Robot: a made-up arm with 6 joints. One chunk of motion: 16 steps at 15 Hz.
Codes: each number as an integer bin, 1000 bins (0 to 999) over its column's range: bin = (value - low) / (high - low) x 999, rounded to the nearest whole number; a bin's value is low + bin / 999 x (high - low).
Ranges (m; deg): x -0.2..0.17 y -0.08..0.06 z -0.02..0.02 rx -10..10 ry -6..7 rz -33..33
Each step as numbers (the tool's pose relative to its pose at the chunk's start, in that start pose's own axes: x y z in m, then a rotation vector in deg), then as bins.
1 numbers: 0.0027 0.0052 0.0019 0.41 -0.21 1.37
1 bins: 547 608 547 520 445 520
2 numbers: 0.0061 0.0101 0.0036 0.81 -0.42 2.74
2 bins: 556 643 589 540 429 541
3 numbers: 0.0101 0.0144 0.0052 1.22 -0.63 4.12
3 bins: 567 674 629 560 413 562
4 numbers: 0.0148 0.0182 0.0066 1.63 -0.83 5.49
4 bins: 580 701 664 581 397 583
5 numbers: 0.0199 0.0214 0.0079 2.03 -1.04 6.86
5 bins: 594 724 697 601 381 603
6 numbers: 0.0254 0.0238 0.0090 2.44 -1.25 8.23
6 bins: 609 741 724 621 365 624
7 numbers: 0.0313 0.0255 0.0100 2.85 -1.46 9.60
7 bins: 625 753 749 642 349 645
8 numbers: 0.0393 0.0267 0.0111 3.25 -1.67 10.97
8 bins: 646 761 777 662 333 666
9 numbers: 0.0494 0.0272 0.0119 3.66 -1.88 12.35
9 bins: 673 765 797 682 317 686
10 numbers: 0.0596 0.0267 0.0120 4.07 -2.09 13.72
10 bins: 701 761 799 703 300 707
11 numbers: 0.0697 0.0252 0.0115 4.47 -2.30 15.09
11 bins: 728 751 787 723 284 728
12 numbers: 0.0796 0.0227 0.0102 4.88 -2.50 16.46
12 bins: 755 733 754 743 269 749
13 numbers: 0.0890 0.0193 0.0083 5.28 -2.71 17.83
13 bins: 780 709 707 763 253 769
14 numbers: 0.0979 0.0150 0.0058 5.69 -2.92 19.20
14 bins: 804 678 644 784 237 790
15 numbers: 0.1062 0.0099 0.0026 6.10 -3.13 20.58
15 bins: 827 642 564 804 221 811
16 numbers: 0.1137 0.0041 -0.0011 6.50 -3.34 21.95
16 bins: 847 600 472 824 204 832
